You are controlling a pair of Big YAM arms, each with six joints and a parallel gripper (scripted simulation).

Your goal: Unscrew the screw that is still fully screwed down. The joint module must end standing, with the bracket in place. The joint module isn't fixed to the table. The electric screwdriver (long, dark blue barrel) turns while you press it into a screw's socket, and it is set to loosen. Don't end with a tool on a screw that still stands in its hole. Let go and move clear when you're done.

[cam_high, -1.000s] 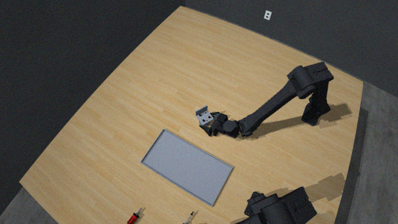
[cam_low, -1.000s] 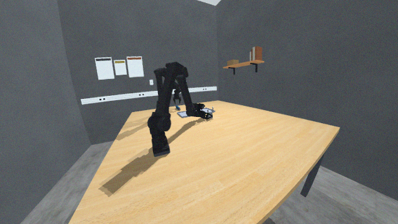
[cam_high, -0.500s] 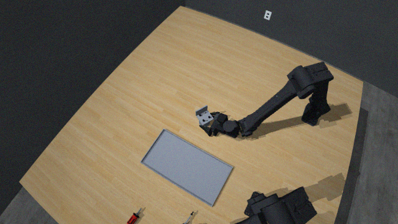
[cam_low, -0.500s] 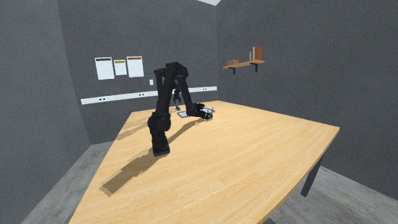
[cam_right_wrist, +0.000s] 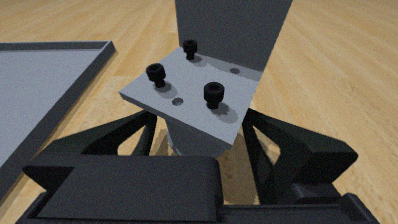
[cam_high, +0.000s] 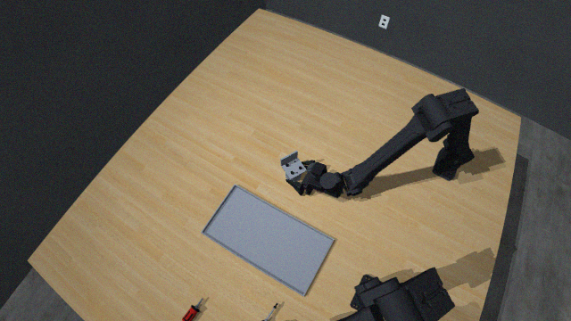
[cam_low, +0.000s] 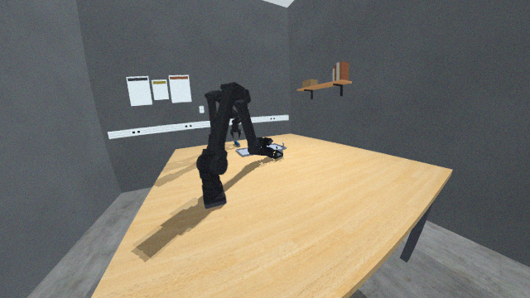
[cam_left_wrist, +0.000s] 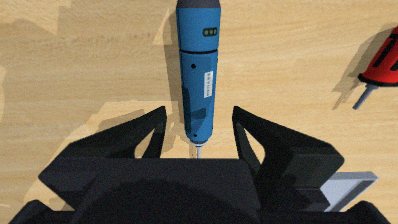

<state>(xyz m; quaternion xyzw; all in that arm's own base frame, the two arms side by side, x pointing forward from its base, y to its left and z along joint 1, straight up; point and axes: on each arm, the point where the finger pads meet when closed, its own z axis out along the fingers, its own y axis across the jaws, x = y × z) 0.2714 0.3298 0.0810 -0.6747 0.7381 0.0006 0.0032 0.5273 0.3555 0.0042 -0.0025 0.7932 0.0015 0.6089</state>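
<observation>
Right now my right hand is 10 mm below the joint module. Also, from my right hand: grey bracket: 50 mm above; then grey tray: 80 mm behind, 250 mm to the left, 20 mm below.
</observation>
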